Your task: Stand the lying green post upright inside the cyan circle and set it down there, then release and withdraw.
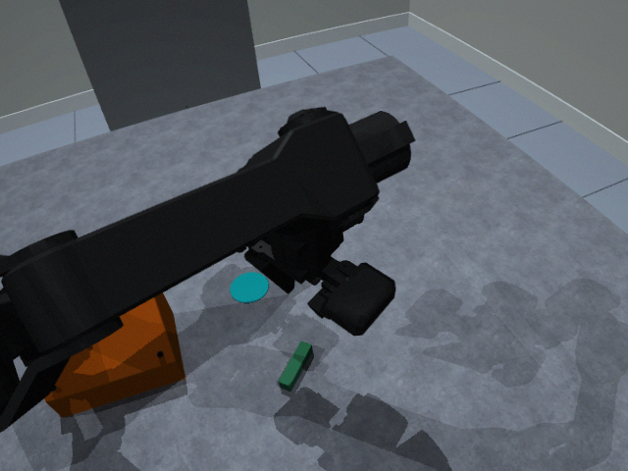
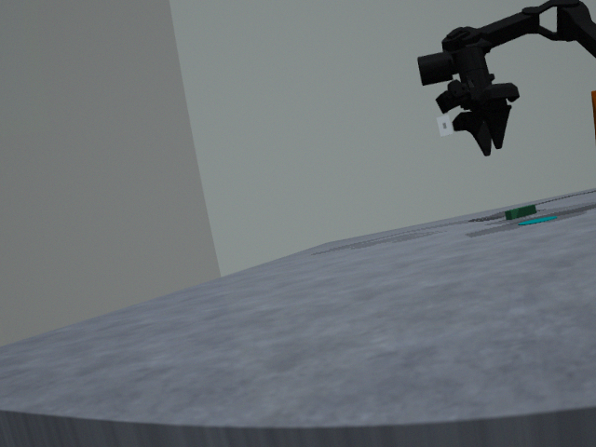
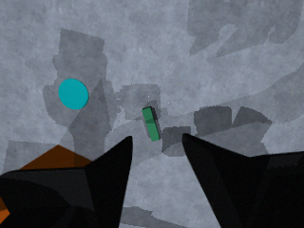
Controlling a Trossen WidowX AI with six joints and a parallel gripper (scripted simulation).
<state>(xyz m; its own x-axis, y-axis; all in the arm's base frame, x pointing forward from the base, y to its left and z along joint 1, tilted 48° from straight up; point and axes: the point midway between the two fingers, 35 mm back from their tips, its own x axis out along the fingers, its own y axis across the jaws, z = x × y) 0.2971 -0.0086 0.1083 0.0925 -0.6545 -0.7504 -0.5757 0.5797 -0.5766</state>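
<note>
Now: the green post 3 cm behind my gripper tip, 1 cm to the right of it and 12 cm below it. Also, from my gripper tip: cyan circle: 6 cm behind, 15 cm to the left, 13 cm below.
</note>
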